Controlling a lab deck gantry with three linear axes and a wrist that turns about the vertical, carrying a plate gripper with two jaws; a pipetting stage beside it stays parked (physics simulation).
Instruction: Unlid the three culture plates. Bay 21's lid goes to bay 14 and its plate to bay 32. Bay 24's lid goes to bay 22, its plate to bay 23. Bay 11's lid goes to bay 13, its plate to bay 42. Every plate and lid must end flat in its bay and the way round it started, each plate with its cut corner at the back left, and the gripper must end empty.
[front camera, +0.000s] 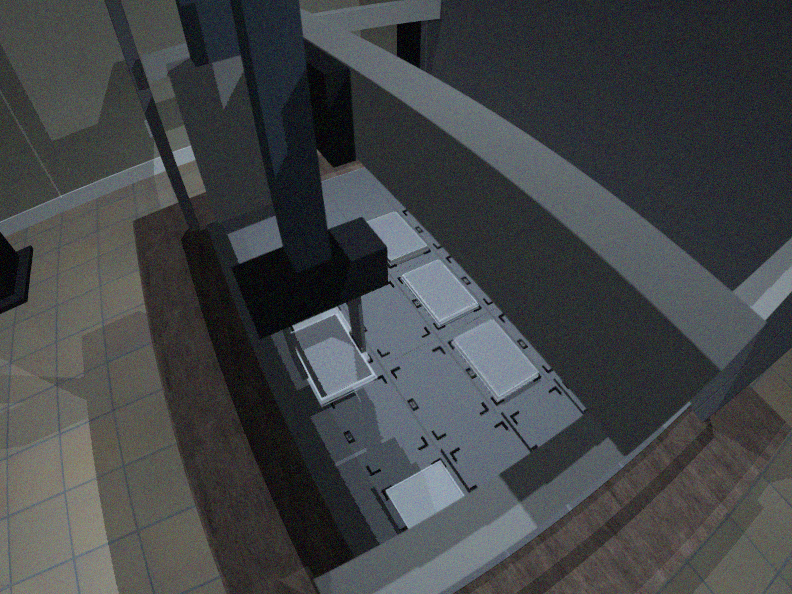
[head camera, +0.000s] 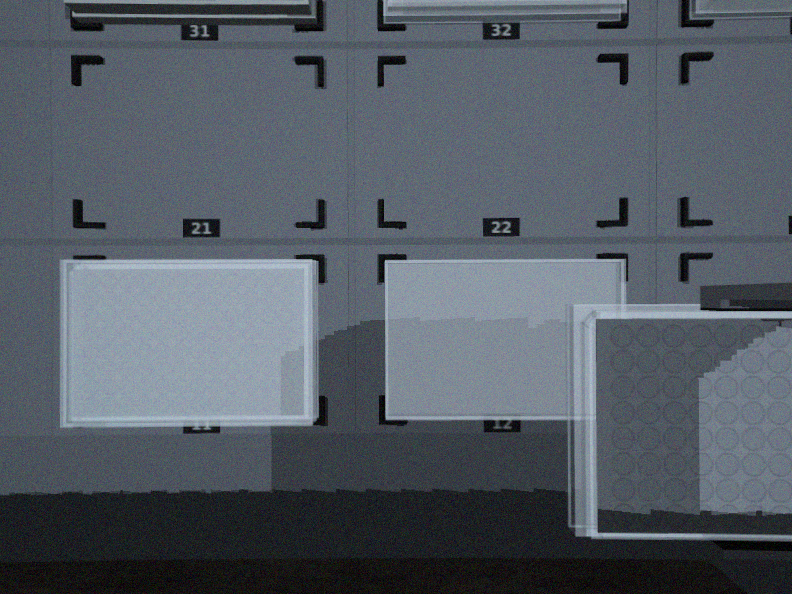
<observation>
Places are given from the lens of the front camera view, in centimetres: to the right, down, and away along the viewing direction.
gripper (front camera: 329, 356): -9, 8, 61
plate (front camera: 335, 366): -8, 10, 59
plate (front camera: 437, 290): 7, -1, 77
plate (front camera: 501, 367): 16, 11, 66
</observation>
